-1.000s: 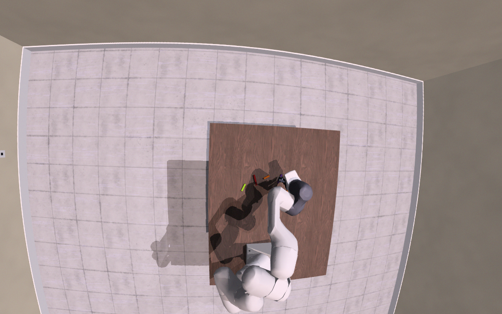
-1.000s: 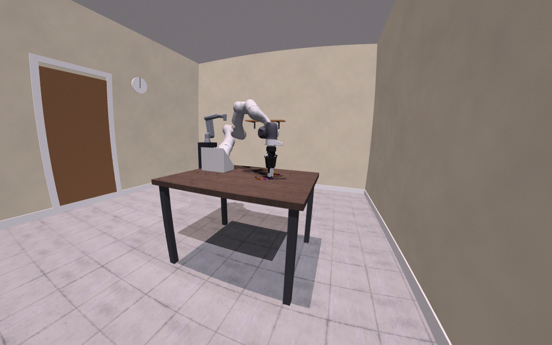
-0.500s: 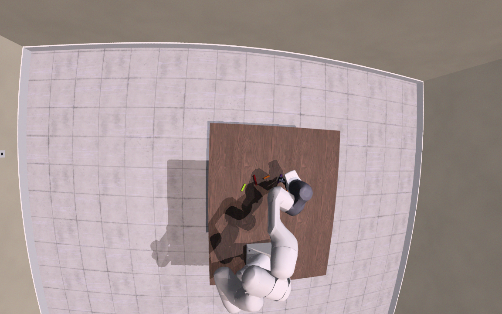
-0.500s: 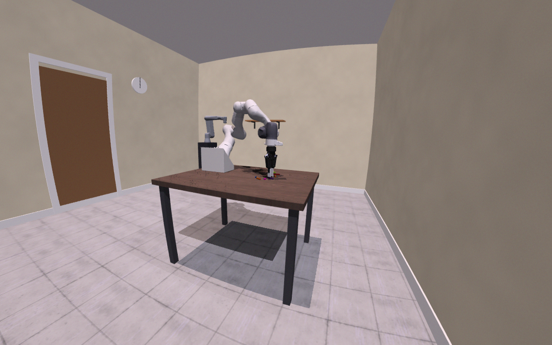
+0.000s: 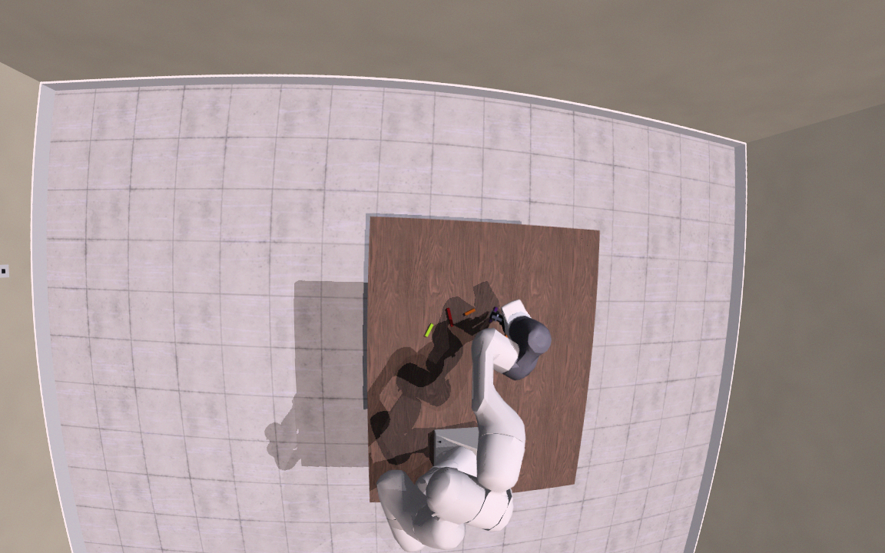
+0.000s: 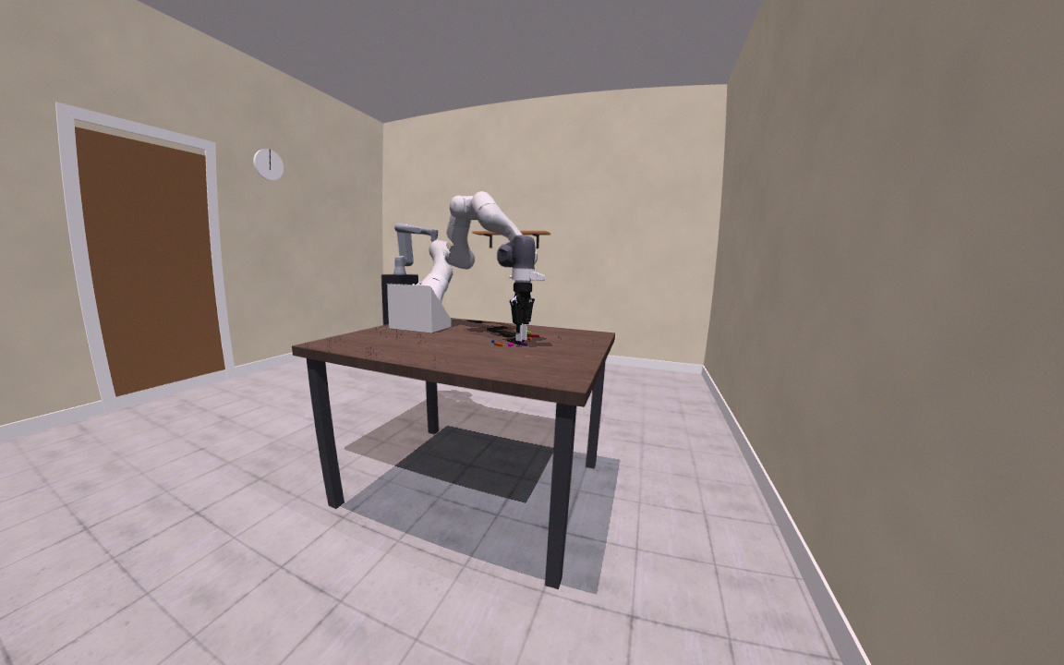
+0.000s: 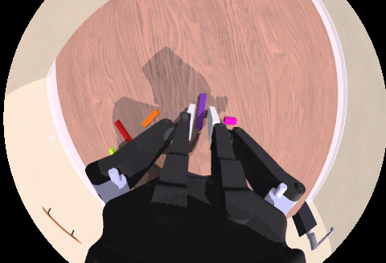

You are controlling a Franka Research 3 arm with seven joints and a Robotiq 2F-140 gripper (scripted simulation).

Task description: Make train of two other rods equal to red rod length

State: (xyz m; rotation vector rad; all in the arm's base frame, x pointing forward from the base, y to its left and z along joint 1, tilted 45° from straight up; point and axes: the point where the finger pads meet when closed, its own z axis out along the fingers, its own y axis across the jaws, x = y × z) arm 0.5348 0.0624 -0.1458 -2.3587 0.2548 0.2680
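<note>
The purple rod is 50 mm below my hand. The rest, counted from my hand: small blue rod 120 mm behind, 30 mm to the right, 50 mm below; then magenta rod 20 mm behind, 50 mm to the right, 50 mm below; then red rod 30 mm behind, 160 mm to the left, 50 mm below.
</note>
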